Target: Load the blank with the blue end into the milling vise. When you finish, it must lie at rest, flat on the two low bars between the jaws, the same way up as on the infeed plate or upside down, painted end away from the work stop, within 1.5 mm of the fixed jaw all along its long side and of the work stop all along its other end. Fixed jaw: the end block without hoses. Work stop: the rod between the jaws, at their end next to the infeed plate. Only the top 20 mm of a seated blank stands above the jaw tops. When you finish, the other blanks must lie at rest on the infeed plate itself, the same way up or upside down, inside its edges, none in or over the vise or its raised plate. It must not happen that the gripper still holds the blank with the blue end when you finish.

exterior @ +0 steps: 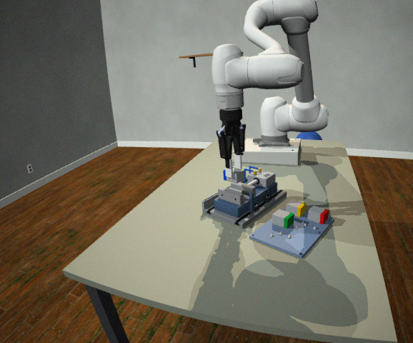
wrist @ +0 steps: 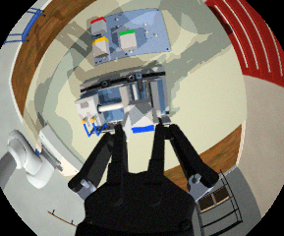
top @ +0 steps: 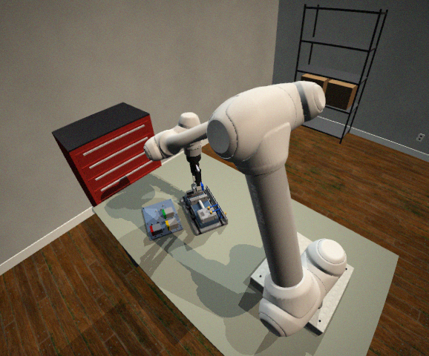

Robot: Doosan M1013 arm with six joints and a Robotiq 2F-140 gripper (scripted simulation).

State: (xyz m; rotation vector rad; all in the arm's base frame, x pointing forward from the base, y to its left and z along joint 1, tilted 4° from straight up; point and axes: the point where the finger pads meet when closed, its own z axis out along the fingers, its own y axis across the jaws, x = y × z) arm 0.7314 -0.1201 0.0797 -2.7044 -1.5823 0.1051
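My gripper is now 3 cm above the blue-ended blank. Also, from my hand: green-ended blank (18 cm to the left, 15 cm below, 9 cm ahead); then yellow-ended blank (23 cm to the left, 15 cm below, 1 cm ahead); then infeed plate (22 cm to the left, 17 cm below, 11 cm ahead).
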